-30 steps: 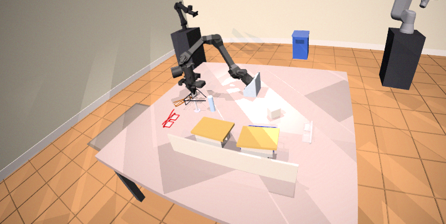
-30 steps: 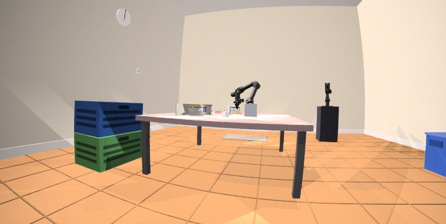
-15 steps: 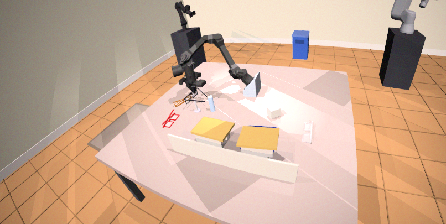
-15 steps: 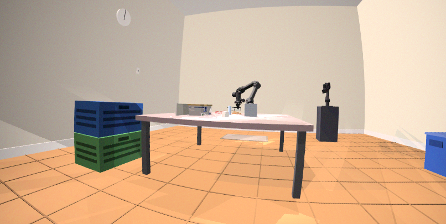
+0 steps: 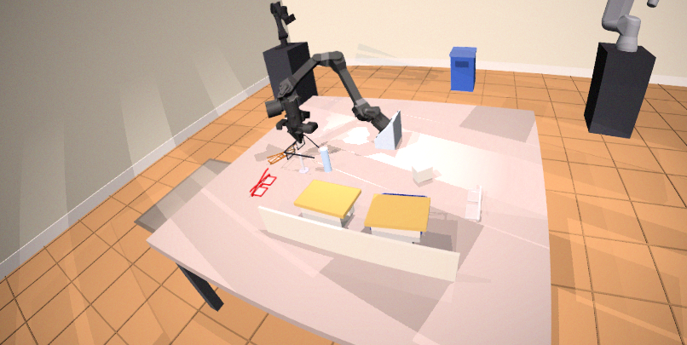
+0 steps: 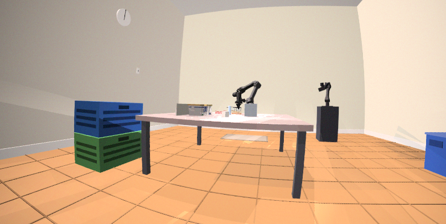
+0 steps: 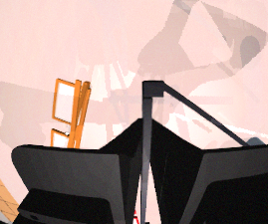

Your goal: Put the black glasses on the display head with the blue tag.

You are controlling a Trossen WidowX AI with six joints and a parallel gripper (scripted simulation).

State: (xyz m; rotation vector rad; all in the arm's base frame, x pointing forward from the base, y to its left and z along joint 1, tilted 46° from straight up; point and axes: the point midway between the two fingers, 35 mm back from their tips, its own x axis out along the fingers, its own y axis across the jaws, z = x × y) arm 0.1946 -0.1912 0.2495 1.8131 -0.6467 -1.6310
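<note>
The round stand lies 10 cm ahead of my gripper tip, 8 cm to the left of it and 4 cm below it. From my gripper tip the other things lie so: white cube (1 cm behind, 54 cm to the left, 3 cm below); then pale blue cylinder (6 cm ahead, 17 cm to the left, 1 cm below); then low white wall (40 cm ahead, 46 cm to the left, 1 cm below).
</note>
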